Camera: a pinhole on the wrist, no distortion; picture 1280 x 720 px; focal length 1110.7 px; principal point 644.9 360.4 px. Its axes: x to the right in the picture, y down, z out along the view. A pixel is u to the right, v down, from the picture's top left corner.
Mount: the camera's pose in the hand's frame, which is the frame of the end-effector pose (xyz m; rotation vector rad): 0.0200 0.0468 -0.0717 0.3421 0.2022 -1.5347
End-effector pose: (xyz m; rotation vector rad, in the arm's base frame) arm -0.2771 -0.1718 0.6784 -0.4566 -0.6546 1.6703
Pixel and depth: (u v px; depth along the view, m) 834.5 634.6 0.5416
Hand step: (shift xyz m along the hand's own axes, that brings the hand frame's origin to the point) 0.1105 -0.2245 0.4161
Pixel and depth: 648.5 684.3 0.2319
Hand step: 0.0678 -0.0329 0.1513
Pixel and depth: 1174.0 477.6 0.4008
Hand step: 0.0345 -0.2693 0.2426
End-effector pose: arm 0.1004 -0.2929 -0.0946 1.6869 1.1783 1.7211
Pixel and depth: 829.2 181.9 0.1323
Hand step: -0.0116 -0.0190 0.0428
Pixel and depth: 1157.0 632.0 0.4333
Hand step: 0.0955 -0.2886 0.2757
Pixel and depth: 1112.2 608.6 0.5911
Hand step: 0.1098 -0.3883 0.4093
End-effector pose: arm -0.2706 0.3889 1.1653 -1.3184 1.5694 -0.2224
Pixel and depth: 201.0 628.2 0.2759
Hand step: 0.0594 0.0565 0.2301
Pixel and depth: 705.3 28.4 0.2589
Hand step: -0.0785 -0.0549 0.1589
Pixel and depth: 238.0 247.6 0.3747
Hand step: -0.0540 0.0480 0.3223
